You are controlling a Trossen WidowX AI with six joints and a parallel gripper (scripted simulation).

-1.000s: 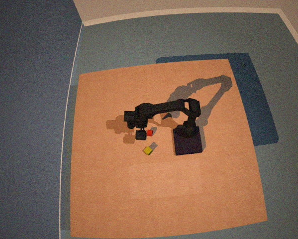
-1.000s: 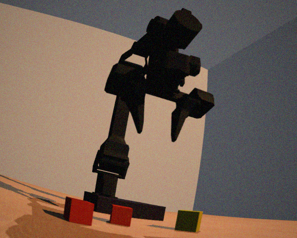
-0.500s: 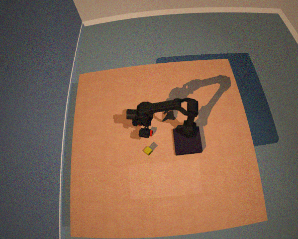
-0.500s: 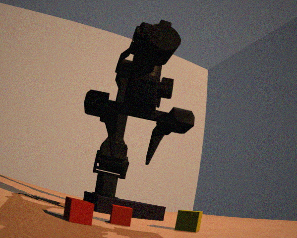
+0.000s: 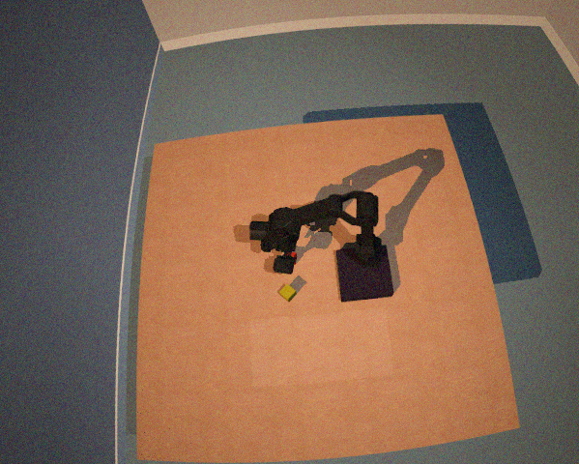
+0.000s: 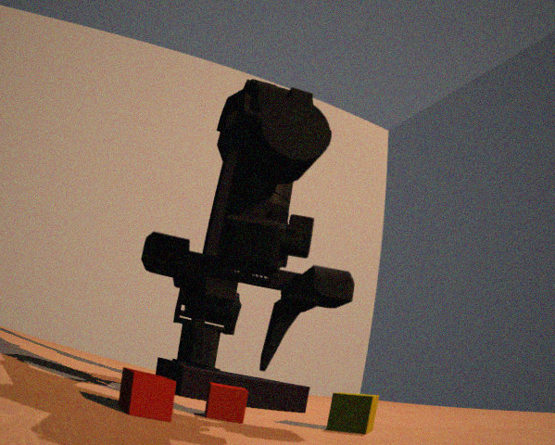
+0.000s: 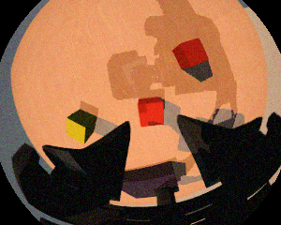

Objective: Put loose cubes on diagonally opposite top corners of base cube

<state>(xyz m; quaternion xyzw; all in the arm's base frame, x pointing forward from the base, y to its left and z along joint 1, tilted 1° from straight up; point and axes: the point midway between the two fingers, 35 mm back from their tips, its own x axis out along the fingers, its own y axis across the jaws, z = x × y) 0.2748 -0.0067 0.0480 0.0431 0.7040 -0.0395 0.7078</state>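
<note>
Now: gripper tip 13 cm to the right of the yellow-green base cube and 3 cm above it.
</note>
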